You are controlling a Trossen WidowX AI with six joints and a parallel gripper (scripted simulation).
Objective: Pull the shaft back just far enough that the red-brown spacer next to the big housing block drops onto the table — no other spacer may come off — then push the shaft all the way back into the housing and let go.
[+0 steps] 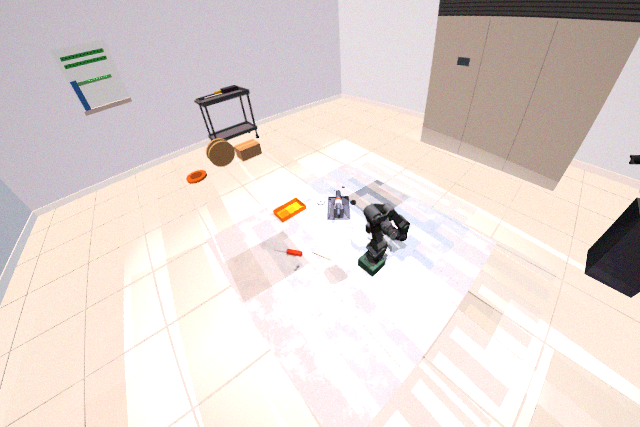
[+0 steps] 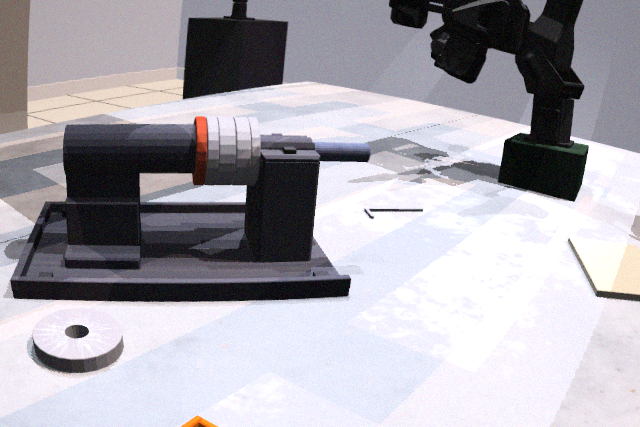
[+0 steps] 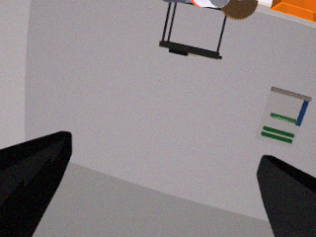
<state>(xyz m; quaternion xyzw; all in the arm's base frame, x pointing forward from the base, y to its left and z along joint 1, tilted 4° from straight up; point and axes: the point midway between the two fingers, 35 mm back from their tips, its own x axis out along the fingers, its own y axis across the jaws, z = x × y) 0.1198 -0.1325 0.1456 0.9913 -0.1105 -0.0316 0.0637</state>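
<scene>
Now: the blue-grey shaft 27 cm ahead of my gripper tip and 12 cm below it. The rest, counted from my gripper tip: thin plate (27 cm to the left, 20 cm below, 10 cm ahead); black ring (28 cm ahead, 19 cm below, 16 cm to the right); red-brown spacer (30 cm ahead, 12 cm below, 3 cm to the right).
</scene>
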